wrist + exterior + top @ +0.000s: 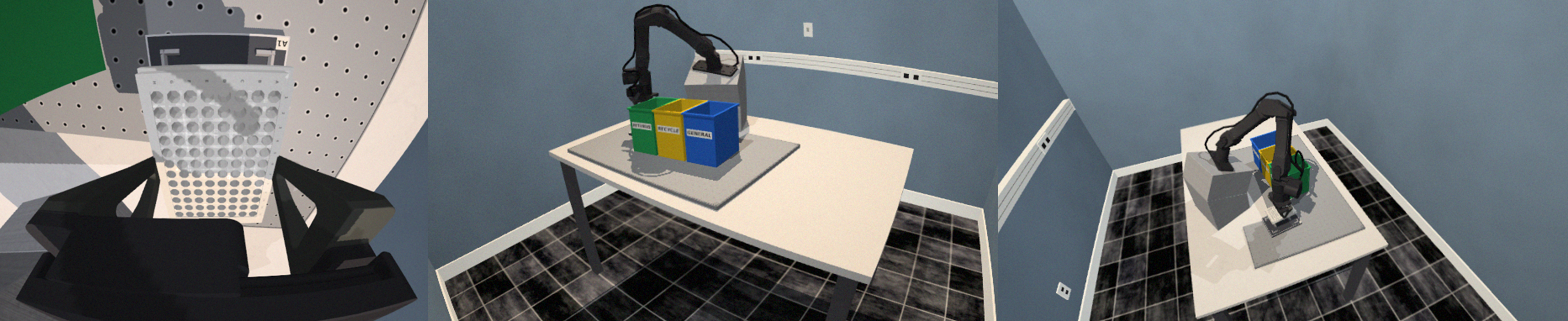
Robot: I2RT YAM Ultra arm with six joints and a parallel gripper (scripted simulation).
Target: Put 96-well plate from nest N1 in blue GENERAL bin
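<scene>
My gripper is now 8 cm above the dark plate nest N1. Round my hand: white 96-well plate: 1 cm below; then green returns bin: 17 cm to the left, 13 cm ahead; then yellow recycle bin: 30 cm to the left, 12 cm ahead.
</scene>
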